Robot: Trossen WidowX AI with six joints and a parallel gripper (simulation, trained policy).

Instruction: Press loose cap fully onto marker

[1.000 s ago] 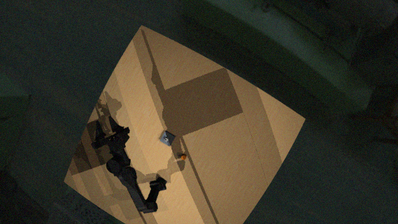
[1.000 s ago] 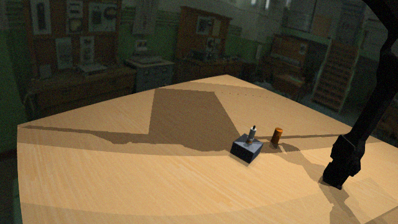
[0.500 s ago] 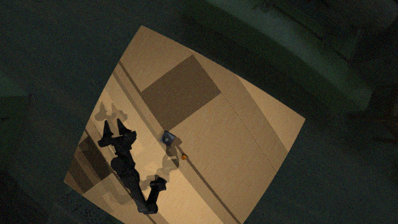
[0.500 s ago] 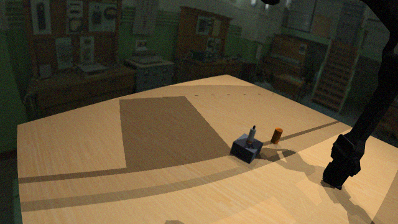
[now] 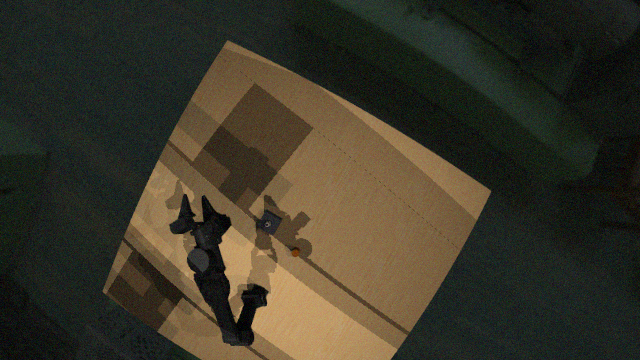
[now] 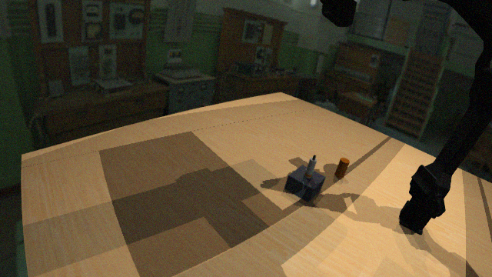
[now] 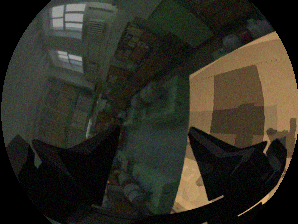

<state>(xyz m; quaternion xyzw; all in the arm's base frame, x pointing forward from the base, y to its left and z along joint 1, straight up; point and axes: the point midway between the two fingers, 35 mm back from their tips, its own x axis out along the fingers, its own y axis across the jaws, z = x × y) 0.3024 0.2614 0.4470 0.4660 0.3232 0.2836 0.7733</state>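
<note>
Right now my gripper tip is 80 mm past the orange cap, 330 mm to the left of it and 410 mm above it. The rest, counted from my gripper tip: holder block 30 mm behind, 190 mm to the right, 420 mm below.
</note>
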